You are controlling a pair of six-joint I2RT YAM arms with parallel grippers.
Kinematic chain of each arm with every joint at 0, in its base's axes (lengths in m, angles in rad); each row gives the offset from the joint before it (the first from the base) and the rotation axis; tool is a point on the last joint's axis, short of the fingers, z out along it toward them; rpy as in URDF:
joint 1: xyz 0 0 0.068 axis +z
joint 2: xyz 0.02 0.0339 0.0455 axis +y
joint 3: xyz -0.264 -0.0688 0 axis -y
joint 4: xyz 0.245 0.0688 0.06 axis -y
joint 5: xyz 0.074 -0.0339 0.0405 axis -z
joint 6: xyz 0.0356 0 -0.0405 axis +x
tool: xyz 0 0 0 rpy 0 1.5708 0
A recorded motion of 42 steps. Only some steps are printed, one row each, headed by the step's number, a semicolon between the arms.
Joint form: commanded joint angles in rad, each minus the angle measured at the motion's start. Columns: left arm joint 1, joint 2, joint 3, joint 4, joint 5, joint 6; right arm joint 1, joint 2, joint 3, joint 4, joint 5, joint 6.
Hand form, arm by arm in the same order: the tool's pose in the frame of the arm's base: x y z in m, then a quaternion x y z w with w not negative. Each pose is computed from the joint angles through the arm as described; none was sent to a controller.
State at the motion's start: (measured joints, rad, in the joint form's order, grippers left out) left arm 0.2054 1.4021 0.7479 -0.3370 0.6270 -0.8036; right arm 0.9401 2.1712 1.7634 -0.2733 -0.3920 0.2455
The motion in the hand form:
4: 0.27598 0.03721 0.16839 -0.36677 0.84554 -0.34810 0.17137; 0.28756 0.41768 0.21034 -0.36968 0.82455 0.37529 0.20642
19: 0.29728 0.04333 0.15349 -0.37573 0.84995 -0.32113 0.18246; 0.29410 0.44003 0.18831 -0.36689 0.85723 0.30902 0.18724
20: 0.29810 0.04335 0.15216 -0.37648 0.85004 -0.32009 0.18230; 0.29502 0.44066 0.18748 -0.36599 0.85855 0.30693 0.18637
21: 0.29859 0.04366 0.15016 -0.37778 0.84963 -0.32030 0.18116; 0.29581 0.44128 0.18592 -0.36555 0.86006 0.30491 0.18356
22: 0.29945 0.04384 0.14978 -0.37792 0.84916 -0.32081 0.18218; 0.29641 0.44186 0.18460 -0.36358 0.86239 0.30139 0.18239
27: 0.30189 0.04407 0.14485 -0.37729 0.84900 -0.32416 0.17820; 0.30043 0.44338 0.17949 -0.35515 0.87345 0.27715 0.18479
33: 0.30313 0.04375 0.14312 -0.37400 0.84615 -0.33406 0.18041; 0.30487 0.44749 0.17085 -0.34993 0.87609 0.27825 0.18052
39: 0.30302 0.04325 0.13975 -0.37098 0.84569 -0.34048 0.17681; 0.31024 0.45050 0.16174 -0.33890 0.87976 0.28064 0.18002
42: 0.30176 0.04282 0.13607 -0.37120 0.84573 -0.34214 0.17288; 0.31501 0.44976 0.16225 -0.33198 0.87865 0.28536 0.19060
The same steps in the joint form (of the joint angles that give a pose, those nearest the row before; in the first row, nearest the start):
4: 0.0009 0.0982 0.0124 0.0668 -0.0268 0.0136; -0.0007 0.0543 0.0675 -0.0967 -0.0245 0.0307
19: 0.0001 0.2116 0.0600 0.1326 -0.0887 0.0182; 0.0210 0.2032 0.2726 -0.2763 0.0823 0.0176
20: -0.0006 0.2177 0.0605 0.1375 -0.0913 0.0170; 0.0205 0.2103 0.2831 -0.2839 0.0851 0.0182
21: 0.0001 0.2248 0.0591 0.1442 -0.0906 0.0152; 0.0199 0.2187 0.2938 -0.2937 0.0855 0.0184
22: 0.0001 0.2284 0.0603 0.1494 -0.0904 0.0136; 0.0200 0.2258 0.3029 -0.3020 0.0915 0.0211
27: 0.0001 0.2509 0.0621 0.1647 -0.0815 0.0136; 0.0185 0.2563 0.3456 -0.3417 0.1387 0.0247
33: 0.0001 0.2583 0.0567 0.1915 -0.0629 0.0075; 0.0159 0.2941 0.3807 -0.3438 0.1344 0.0352
39: 0.0001 0.2679 0.0504 0.2049 -0.0471 0.0089; 0.0111 0.3273 0.4041 -0.3300 0.1345 0.0555
42: 0.0001 0.2744 0.0410 0.2141 -0.0417 0.0090; 0.0034 0.3280 0.4013 -0.3025 0.1385 0.0629

